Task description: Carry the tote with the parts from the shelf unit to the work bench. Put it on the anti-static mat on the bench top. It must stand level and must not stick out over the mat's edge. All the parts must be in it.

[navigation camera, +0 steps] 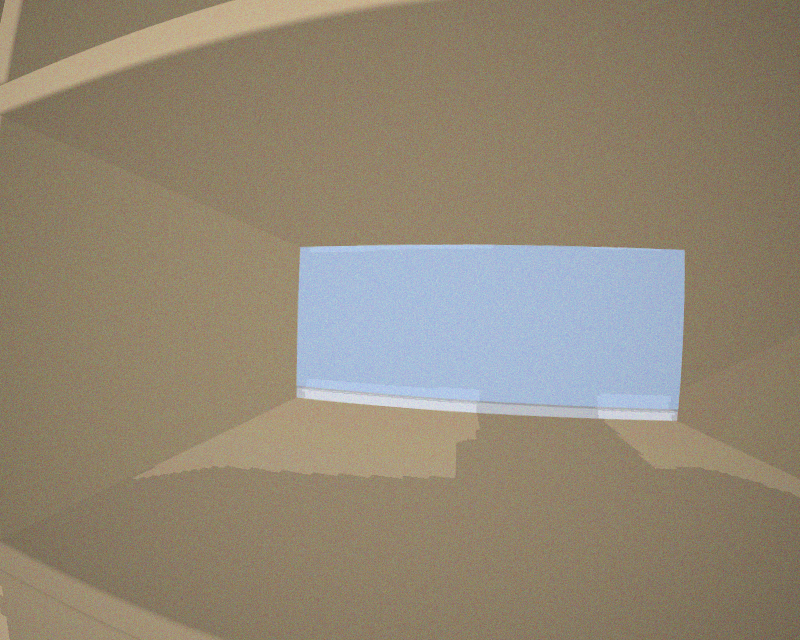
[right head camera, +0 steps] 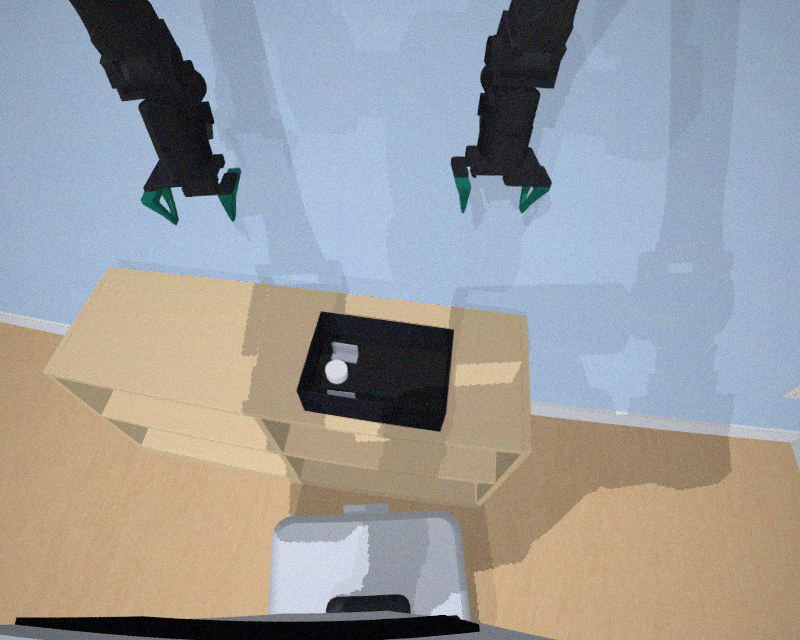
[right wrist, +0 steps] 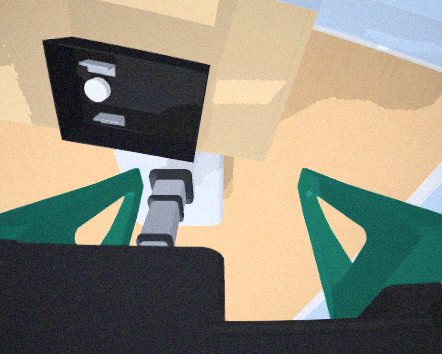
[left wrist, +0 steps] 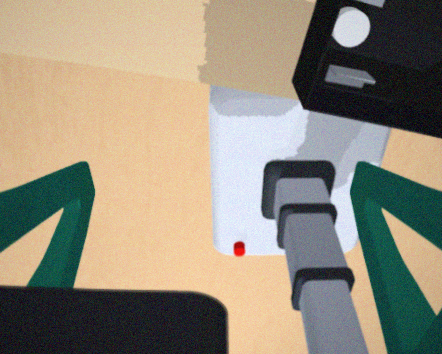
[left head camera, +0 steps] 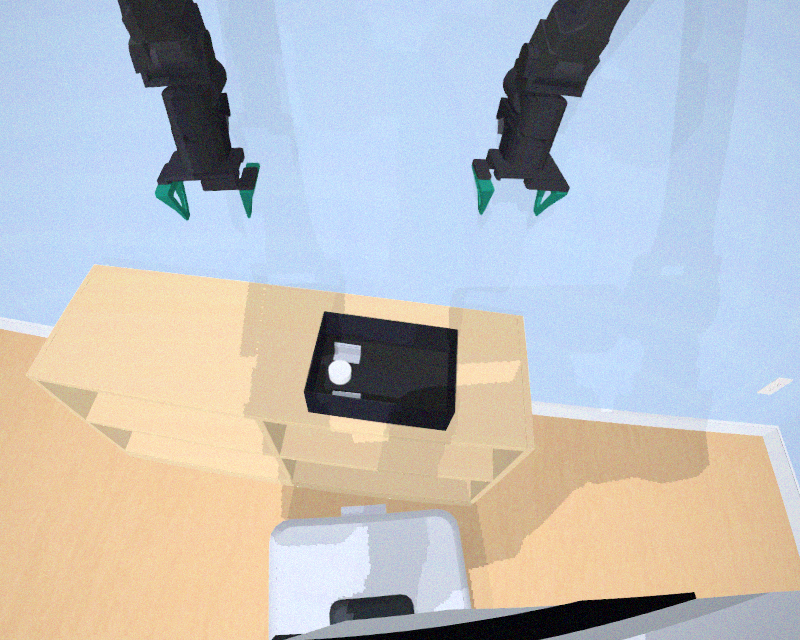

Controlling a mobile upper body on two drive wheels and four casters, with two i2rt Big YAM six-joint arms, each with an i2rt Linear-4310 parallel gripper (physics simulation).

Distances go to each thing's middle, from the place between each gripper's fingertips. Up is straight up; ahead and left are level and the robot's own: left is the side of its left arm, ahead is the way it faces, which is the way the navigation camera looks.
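Labels:
The black tote (left head camera: 407, 373) is 27 cm to the right of my left hand, 7 cm behind it and 38 cm below it. My right hand is 38 cm above the tote, 19 cm to the right of it and 7 cm past it. So going by its middle, the black tote is nearer to my right hand than to my left hand.

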